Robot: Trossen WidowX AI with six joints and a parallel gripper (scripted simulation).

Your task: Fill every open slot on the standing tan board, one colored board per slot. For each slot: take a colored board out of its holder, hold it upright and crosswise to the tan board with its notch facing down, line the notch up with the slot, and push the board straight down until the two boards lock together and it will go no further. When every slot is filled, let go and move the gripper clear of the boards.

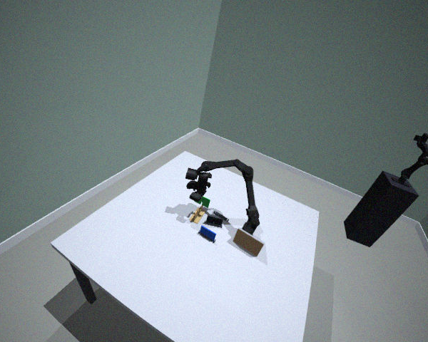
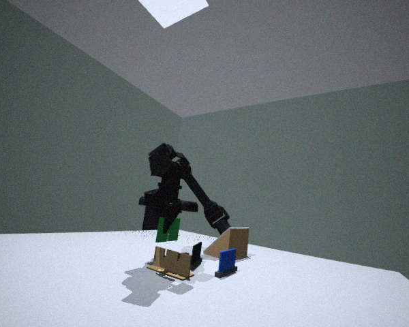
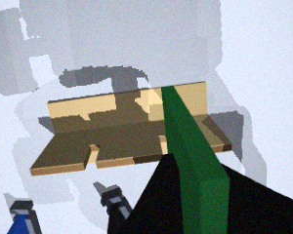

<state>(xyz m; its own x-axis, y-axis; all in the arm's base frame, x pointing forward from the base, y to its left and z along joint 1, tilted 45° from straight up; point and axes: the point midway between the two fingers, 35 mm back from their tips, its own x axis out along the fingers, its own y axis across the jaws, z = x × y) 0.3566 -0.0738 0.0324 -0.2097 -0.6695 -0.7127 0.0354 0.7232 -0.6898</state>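
Right now the tan board is 8 cm below my gripper tip, 3 cm to the left of it and 2 cm behind it. From my gripper tip the other things lie so: black board: 14 cm behind, 8 cm below, 4 cm to the left; then blue board: 16 cm to the left, 14 cm behind, 8 cm below; then green board: 2 cm behind, 1 cm above.
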